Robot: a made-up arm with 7 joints. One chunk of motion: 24 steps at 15 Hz.
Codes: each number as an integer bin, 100 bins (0 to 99) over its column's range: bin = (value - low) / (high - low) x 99, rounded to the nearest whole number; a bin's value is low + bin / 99 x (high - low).
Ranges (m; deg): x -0.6..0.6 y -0.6..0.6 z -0.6..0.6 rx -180..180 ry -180..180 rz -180..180
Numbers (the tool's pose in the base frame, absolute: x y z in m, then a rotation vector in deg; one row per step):
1: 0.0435 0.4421 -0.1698 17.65 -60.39 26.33
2: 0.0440 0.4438 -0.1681 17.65 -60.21 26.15
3: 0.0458 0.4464 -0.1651 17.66 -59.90 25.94
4: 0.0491 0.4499 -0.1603 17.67 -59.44 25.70
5: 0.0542 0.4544 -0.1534 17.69 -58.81 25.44
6: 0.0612 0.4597 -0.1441 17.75 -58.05 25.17
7: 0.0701 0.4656 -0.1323 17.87 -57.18 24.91
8: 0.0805 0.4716 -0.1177 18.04 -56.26 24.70
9: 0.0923 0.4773 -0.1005 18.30 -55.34 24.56
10: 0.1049 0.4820 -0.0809 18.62 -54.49 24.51
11: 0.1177 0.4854 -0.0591 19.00 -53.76 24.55
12: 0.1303 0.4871 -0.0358 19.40 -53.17 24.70
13: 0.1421 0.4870 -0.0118 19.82 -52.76 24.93
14: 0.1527 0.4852 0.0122 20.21 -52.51 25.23
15: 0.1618 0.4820 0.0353 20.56 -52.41 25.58
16: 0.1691 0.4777 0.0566 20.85 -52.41 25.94
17: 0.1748 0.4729 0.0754 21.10 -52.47 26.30
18: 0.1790 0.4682 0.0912 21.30 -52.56 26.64
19: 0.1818 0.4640 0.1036 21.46 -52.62 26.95
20: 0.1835 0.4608 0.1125 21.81 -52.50 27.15
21: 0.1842 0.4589 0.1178 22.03 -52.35 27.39
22: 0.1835 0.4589 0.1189 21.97 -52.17 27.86
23: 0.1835 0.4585 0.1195 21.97 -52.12 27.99
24: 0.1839 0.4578 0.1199 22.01 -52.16 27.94
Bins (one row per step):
1: 53 86 35 54 33 57
2: 53 86 36 54 33 57
3: 53 86 36 54 33 57
4: 54 87 36 54 33 57
5: 54 87 37 54 33 56
6: 55 87 38 54 34 56
7: 55 88 39 54 34 56
8: 56 88 40 54 34 56
9: 57 89 41 55 34 56
10: 58 89 43 55 35 56
11: 59 90 45 55 35 56
12: 60 90 47 55 35 56
13: 61 90 49 55 35 56
14: 62 90 51 55 35 56
15: 63 89 52 55 35 57
16: 63 89 54 55 35 57
17: 64 89 56 55 35 57
18: 64 88 57 55 35 57
19: 64 88 58 55 35 57
20: 65 88 59 55 35 57
21: 65 87 59 56 35 57
22: 65 87 59 56 35 57
23: 65 87 59 56 35 57
24: 65 87 59 56 35 57

